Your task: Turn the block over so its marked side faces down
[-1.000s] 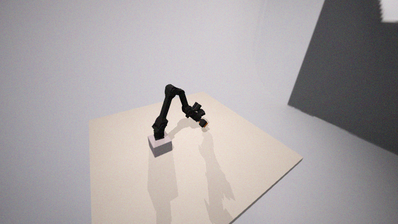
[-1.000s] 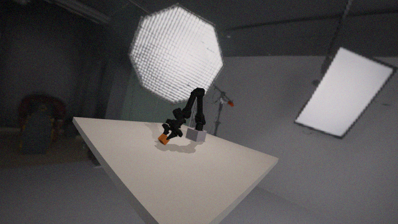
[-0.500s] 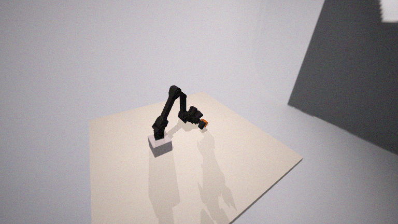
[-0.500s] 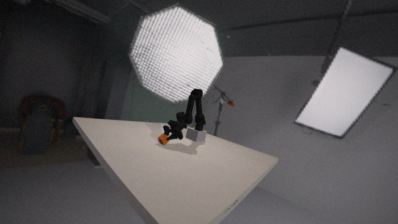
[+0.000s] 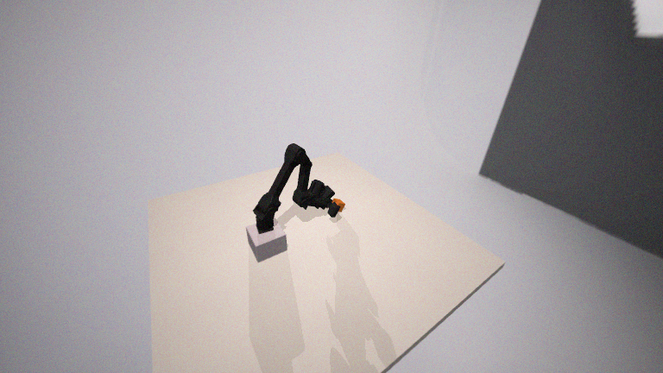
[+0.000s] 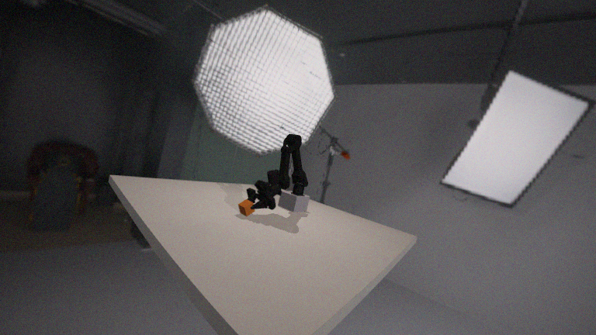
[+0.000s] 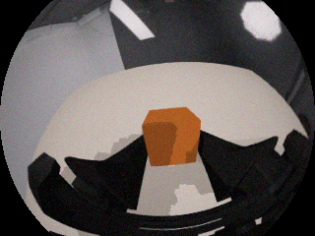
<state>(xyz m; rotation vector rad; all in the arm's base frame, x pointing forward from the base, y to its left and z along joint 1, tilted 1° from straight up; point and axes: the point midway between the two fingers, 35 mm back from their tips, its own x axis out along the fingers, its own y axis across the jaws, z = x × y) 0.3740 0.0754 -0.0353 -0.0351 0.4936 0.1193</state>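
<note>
Now: gripper tip 2 cm above the orange block.
</note>
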